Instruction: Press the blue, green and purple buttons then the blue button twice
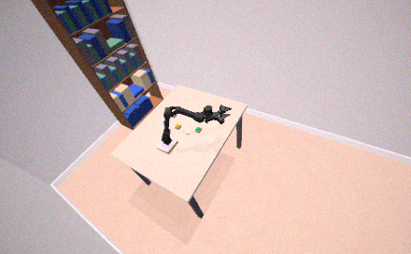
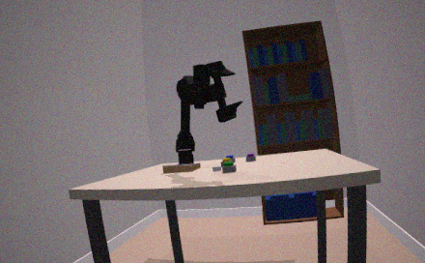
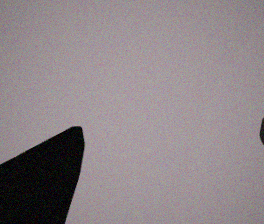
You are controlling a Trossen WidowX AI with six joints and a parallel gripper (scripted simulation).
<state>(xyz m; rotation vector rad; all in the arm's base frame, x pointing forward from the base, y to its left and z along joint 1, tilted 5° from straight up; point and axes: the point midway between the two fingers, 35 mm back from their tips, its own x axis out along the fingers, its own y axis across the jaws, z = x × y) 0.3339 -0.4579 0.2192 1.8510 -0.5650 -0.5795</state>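
Right now the blue button is 65 cm to the left of my gripper tip, 25 cm below it and 18 cm behind it. The rest, counted from my gripper tip: purple button (64 cm to the left, 25 cm below, 7 cm behind); then small white block (37 cm to the left, 27 cm below, 19 cm behind); then green button (29 cm to the left, 25 cm below, 11 cm behind).
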